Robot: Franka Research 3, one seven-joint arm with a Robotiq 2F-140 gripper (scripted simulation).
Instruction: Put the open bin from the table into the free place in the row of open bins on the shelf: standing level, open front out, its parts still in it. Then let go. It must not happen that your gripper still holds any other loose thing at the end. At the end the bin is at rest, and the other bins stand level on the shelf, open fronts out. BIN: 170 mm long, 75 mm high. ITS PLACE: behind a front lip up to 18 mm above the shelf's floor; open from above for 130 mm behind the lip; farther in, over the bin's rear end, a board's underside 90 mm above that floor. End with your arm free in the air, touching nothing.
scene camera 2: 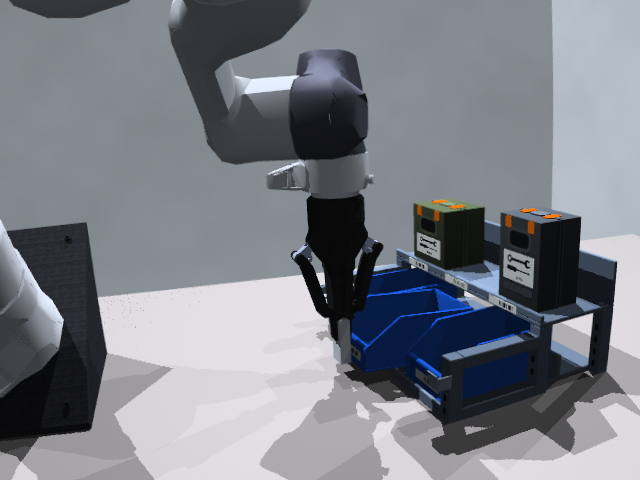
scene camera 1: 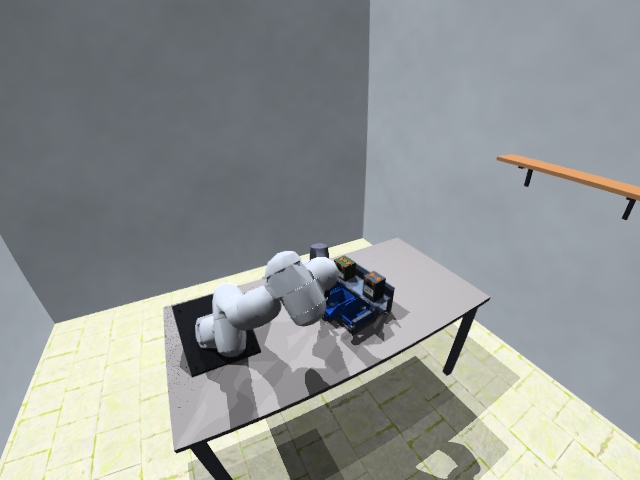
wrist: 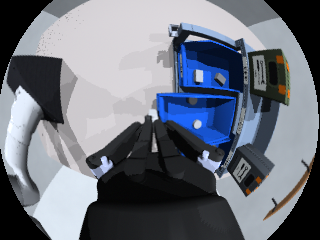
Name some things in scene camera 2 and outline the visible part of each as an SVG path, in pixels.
The gripper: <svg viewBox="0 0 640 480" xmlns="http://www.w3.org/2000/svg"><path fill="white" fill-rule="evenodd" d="M360 193L354 197L341 199L319 199L309 196L307 199L308 233L305 239L306 244L298 251L291 253L291 258L301 269L316 311L324 318L331 318L330 333L333 338L333 355L341 365L351 363L350 338L352 336L352 321L350 320L354 319L354 313L364 310L376 259L383 249L382 243L368 237L368 232L364 225L364 197ZM311 252L322 262L327 302L316 272L311 264L313 259ZM362 248L353 286L355 258Z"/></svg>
A green box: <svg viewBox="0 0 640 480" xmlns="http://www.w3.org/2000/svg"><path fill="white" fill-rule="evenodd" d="M413 203L414 256L444 270L484 263L485 207L453 198Z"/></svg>
